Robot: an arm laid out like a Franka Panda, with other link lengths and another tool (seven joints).
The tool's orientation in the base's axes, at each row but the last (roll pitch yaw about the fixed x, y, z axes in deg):
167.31 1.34 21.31
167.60 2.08 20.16
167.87 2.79 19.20
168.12 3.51 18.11
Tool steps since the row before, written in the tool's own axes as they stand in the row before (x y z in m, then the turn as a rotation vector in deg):
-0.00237 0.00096 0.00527 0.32 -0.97 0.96
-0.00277 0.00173 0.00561 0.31 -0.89 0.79
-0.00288 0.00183 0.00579 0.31 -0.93 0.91
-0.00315 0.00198 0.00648 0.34 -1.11 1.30
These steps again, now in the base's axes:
-0.00155 -0.00285 -0.00487 0.01 0.79 -1.16
-0.00178 -0.00373 -0.00500 0.02 0.75 -0.97
-0.00197 -0.00387 -0.00513 0.01 0.76 -1.10
-0.00232 -0.00420 -0.00573 -0.02 0.85 -1.52

